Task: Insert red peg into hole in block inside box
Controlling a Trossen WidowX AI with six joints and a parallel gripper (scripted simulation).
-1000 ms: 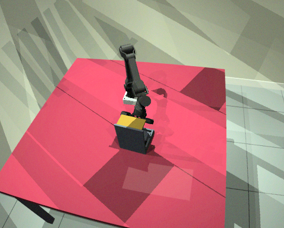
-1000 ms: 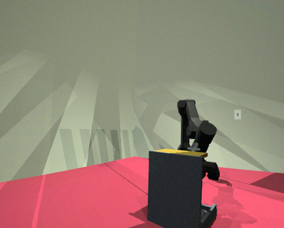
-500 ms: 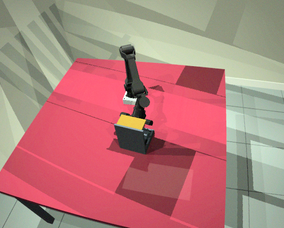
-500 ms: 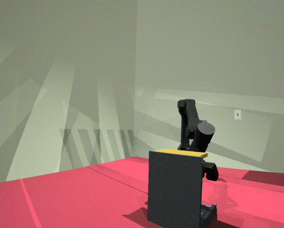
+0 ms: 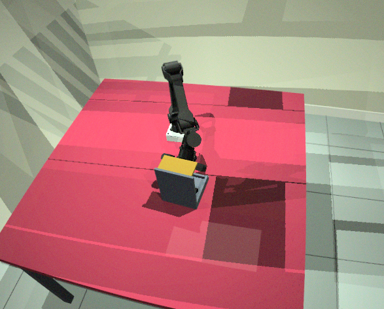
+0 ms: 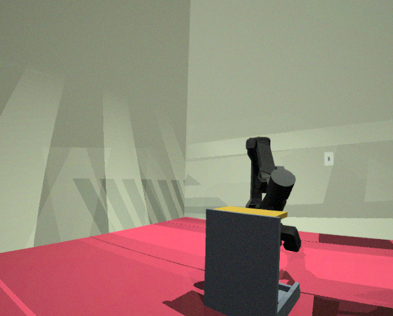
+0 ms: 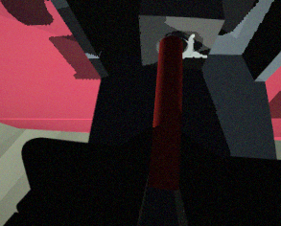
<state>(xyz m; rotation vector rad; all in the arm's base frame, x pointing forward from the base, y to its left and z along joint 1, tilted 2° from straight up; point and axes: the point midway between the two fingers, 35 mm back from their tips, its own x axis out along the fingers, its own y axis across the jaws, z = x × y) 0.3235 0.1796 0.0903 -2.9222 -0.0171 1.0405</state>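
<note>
My gripper tip is 40 mm short of the back wall, 20 mm to the right of it and 10 mm below it. From my gripper tip the other things lie so: red peg (30 mm behind, 10 mm below); then yellow roof (110 mm above, 10 mm to the left).
</note>
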